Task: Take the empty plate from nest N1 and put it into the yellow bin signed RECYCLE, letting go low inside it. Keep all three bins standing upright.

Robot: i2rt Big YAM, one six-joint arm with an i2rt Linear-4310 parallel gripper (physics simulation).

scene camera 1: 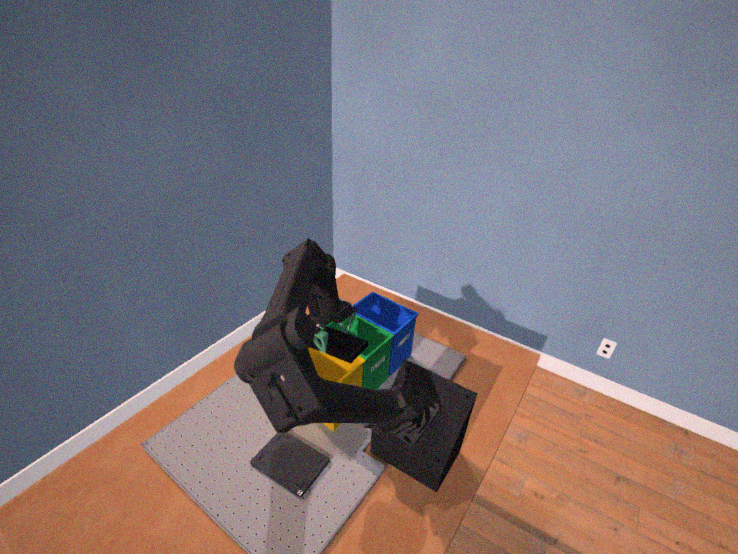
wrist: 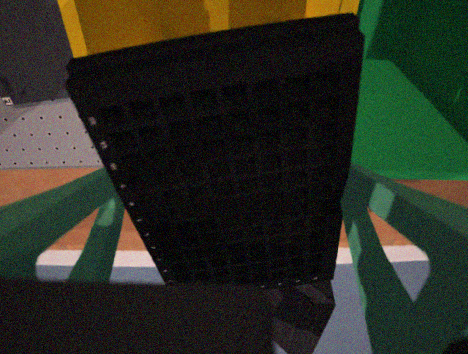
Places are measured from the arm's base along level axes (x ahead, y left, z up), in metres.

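Pixels of known places: gripper, fingertip midpoint: (scene camera 1: 334, 343) (wrist: 233, 176); arm's base, origin of the base link: (scene camera 1: 413, 415).
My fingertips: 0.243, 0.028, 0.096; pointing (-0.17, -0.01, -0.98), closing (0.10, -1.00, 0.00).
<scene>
For each thing: its top centre in the pictures, then the offset to it from my fingertips, as dx, dy, dz. Level surfaces: height alone.
- black plate, middle of its top: (wrist: 238, 229) (scene camera 1: 338, 339) -0.010, -0.003, +0.018
- yellow bin, middle of its top: (wrist: 207, 36) (scene camera 1: 323, 357) +0.028, +0.014, -0.059
- dark nest, middle of its top: (wrist: 14, 32) (scene camera 1: 289, 459) -0.051, +0.211, -0.224
- green bin, middle of its top: (scene camera 1: 355, 332) +0.038, -0.117, -0.059
- blue bin, middle of its top: (scene camera 1: 382, 311) +0.048, -0.249, -0.059
- grey perforated board, its level: dz -0.239
My gripper (scene camera 1: 335, 331) (wrist: 233, 176) has green fingers and is shut on the black plate (scene camera 1: 345, 345) (wrist: 235, 150), one finger on each side. The plate shows its grid of wells in the wrist view and is over the yellow bin's area, close to the green bin. The yellow bin (scene camera 1: 333, 365) (wrist: 150, 25) stands partly hidden behind the arm and the plate; its sign is hidden. How low the plate is relative to its rim I cannot tell. The dark nest (scene camera 1: 290, 462) (wrist: 35, 50) lies on the perforated board with no plate on it.
The green bin (scene camera 1: 376, 363) (wrist: 410, 135) stands upright beside the yellow one, and the blue bin (scene camera 1: 402, 345) stands upright beyond it. The grey perforated board (scene camera 1: 202, 438) (wrist: 50, 135) lies under the nest. The black base block (scene camera 1: 456, 411) is at the right. Walls meet behind.
</scene>
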